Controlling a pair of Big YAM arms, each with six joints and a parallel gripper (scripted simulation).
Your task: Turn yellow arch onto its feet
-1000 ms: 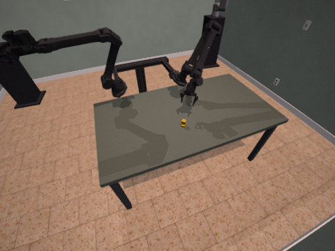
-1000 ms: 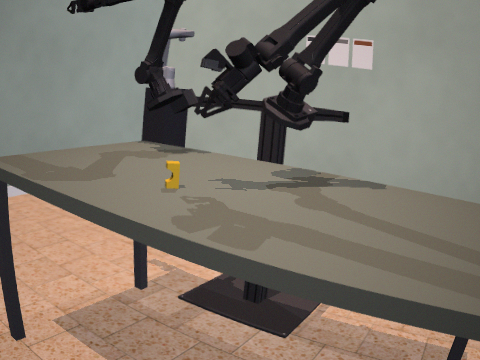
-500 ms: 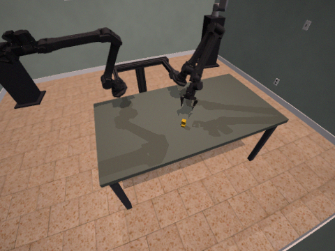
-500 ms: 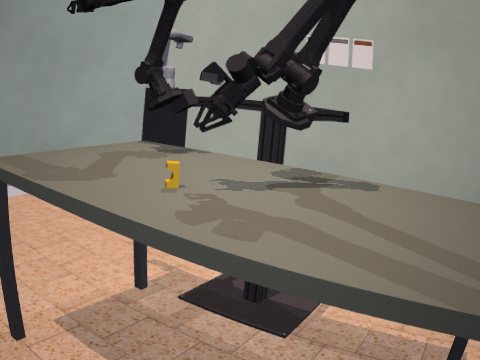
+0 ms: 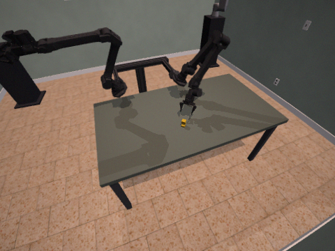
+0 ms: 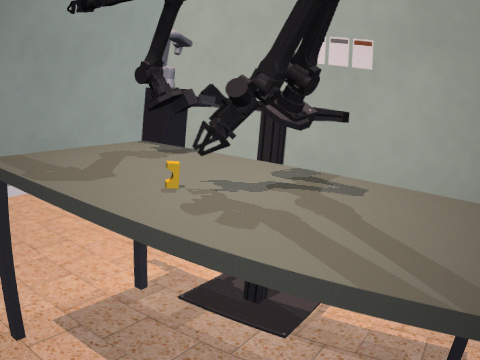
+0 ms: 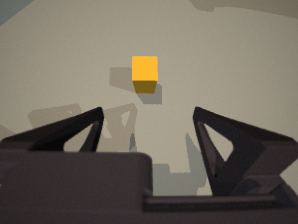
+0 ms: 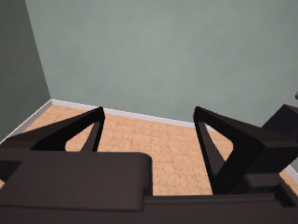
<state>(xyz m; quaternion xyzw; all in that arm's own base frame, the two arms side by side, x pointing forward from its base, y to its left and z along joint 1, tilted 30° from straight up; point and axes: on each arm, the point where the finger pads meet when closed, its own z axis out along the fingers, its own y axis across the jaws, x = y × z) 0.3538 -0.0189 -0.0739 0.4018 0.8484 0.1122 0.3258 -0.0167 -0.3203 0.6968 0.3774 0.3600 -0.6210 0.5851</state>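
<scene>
The yellow arch lies 7 cm below my left hand, 6 cm ahead of it and 4 cm to the right of it.
</scene>
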